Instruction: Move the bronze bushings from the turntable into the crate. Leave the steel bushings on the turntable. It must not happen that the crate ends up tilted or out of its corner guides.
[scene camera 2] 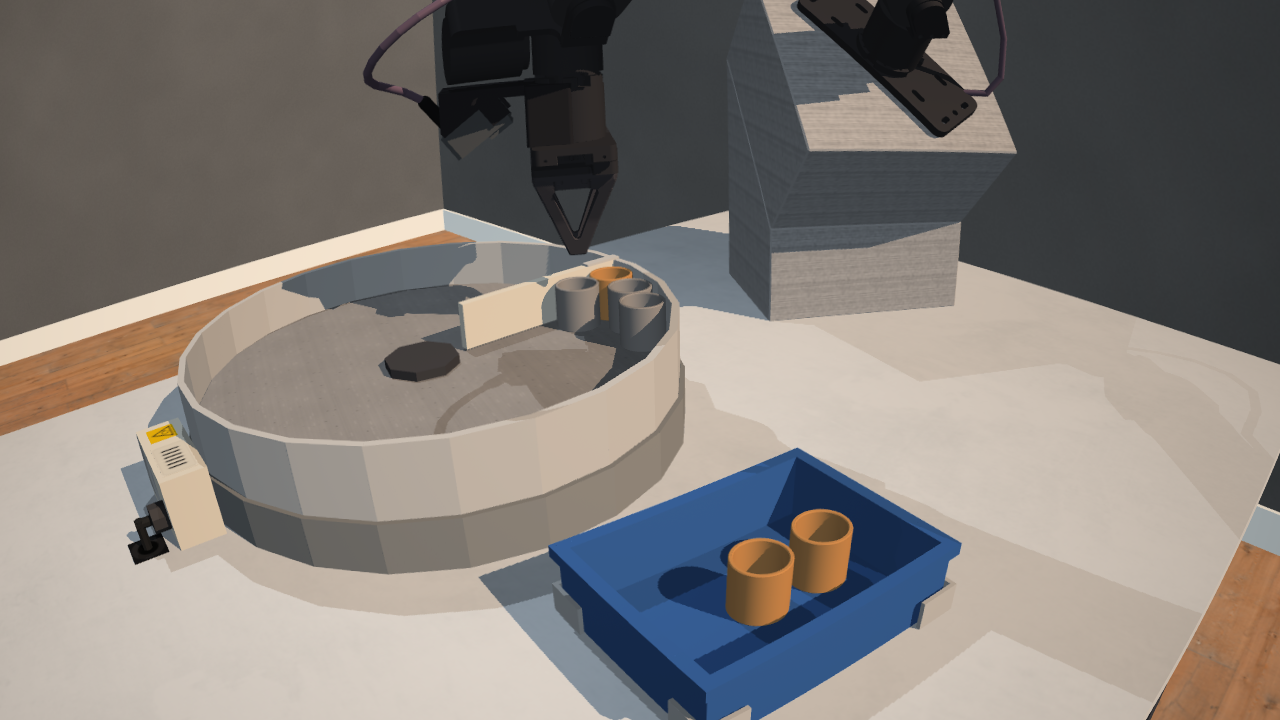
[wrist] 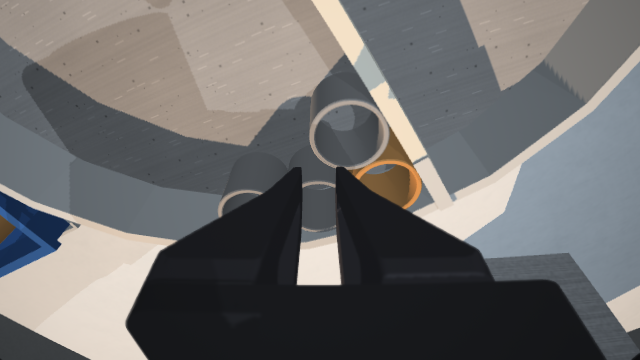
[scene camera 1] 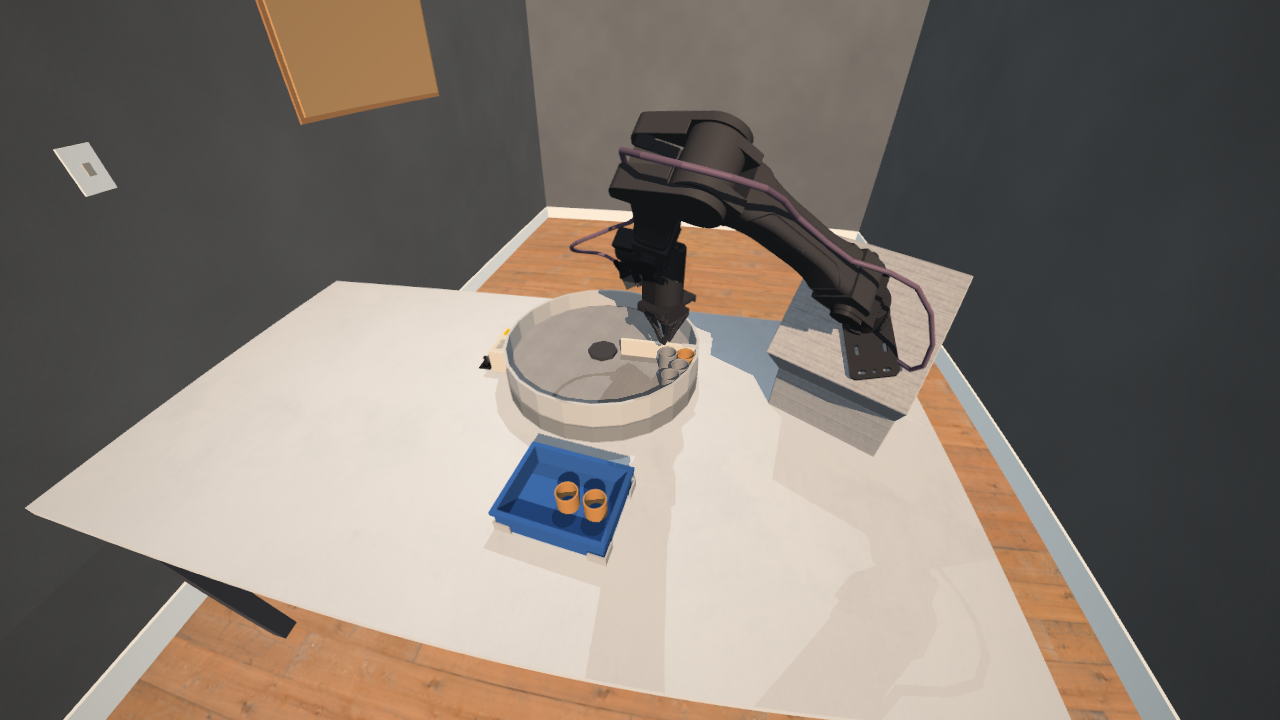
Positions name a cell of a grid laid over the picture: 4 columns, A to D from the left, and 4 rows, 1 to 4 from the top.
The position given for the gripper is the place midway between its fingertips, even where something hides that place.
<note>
In view: the gripper (scene camera 2: B2), a bronze bushing (scene camera 2: B2), a steel bushing (scene camera 2: B2) and a blue crate (scene camera 2: C4).
The blue crate is seen too in scene camera 1 (scene camera 1: B3). The gripper is seen too in the wrist view (wrist: B3) and in scene camera 1 (scene camera 1: C2).
</note>
